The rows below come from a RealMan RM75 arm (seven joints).
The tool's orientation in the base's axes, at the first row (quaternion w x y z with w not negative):
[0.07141, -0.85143, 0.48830, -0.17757]
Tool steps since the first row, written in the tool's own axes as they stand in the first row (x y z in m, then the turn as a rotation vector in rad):
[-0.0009, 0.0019, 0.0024, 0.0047, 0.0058, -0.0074]
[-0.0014, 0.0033, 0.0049, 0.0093, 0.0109, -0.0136]
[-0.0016, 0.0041, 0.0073, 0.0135, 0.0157, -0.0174]
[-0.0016, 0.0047, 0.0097, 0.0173, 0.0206, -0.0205]
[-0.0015, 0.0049, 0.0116, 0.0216, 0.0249, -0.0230]
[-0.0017, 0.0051, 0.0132, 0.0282, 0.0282, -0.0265]
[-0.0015, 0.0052, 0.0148, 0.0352, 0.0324, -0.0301]
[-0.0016, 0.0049, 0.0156, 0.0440, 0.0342, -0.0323]
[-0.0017, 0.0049, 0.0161, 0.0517, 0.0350, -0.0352]
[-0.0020, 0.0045, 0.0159, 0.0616, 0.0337, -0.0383]
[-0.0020, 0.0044, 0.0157, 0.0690, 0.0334, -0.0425]
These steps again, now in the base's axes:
[-0.0011, -0.0003, -0.0030, -0.0053, -0.0066, 0.0062]
[-0.0015, -0.0007, -0.0058, -0.0096, -0.0129, 0.0116]
[-0.0013, -0.0011, -0.0083, -0.0129, -0.0187, 0.0146]
[-0.0009, -0.0015, -0.0107, -0.0163, -0.0243, 0.0169]
[-0.0003, -0.0018, -0.0125, -0.0187, -0.0301, 0.0190]
[0.0000, -0.0018, -0.0141, -0.0196, -0.0373, 0.0228]
[0.0006, -0.0021, -0.0156, -0.0211, -0.0452, 0.0265]
[0.0011, -0.0020, -0.0163, -0.0193, -0.0536, 0.0301]
[0.0013, -0.0019, -0.0168, -0.0175, -0.0604, 0.0343]
[0.0014, -0.0014, -0.0165, -0.0131, -0.0681, 0.0399]
[0.0014, -0.0014, -0.0163, -0.0110, -0.0741, 0.0456]

